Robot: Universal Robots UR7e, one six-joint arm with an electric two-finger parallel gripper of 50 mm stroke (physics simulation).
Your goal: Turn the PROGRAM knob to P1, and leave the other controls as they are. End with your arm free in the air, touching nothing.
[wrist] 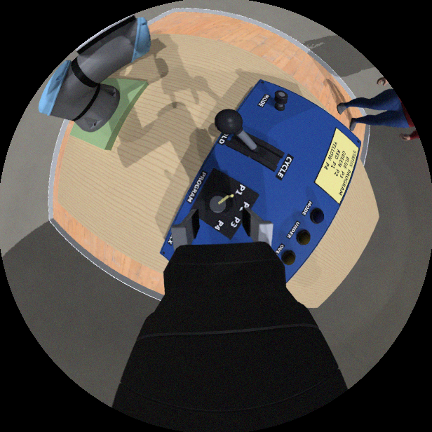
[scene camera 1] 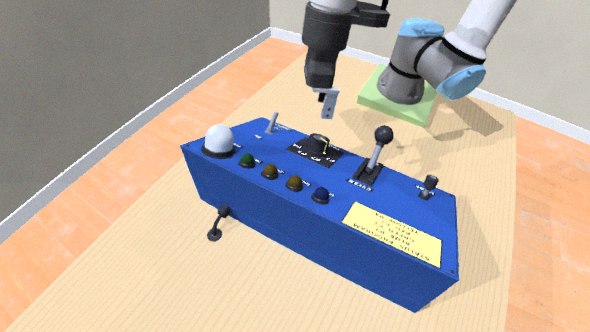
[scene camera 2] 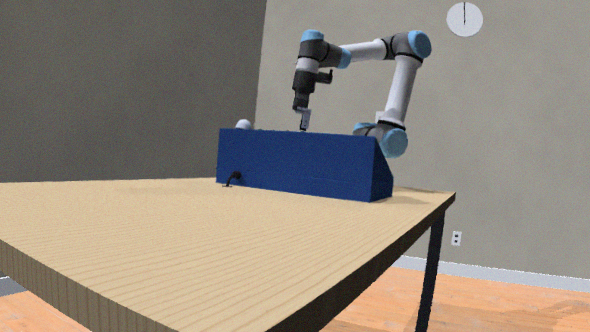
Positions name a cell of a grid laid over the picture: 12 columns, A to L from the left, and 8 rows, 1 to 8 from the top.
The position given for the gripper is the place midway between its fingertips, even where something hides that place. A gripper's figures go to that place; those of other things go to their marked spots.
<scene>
The gripper (wrist: G5): 0.16 m from the lens. A cycle lever (wrist: G3) is 0.20 m from the lens. A black program knob (wrist: G4): 0.23 m from the lens. The marked spots on the cycle lever and the black program knob are 0.13 m apart.
</scene>
